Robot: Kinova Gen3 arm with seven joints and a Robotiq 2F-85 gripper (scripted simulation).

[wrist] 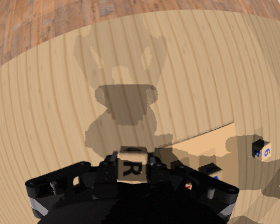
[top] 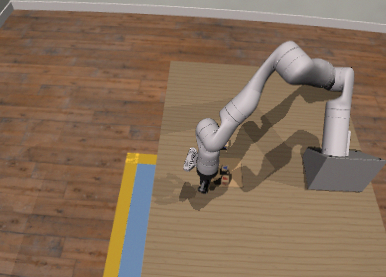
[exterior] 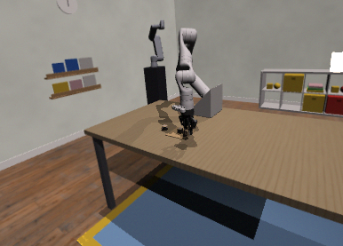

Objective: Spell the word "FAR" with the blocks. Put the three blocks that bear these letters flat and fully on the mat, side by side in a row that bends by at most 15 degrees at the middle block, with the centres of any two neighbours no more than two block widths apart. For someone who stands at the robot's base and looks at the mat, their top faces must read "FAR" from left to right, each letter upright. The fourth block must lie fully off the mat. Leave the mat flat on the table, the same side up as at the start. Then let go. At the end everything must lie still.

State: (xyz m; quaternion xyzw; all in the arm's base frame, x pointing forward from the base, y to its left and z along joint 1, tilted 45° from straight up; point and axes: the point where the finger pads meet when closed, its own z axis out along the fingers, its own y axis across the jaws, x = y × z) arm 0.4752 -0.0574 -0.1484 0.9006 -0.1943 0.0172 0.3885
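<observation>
Right now my hand is 90 mm past the tan mat, 100 mm to the left of it and 70 mm above it. Round my hand: R block: 10 mm below.
</observation>
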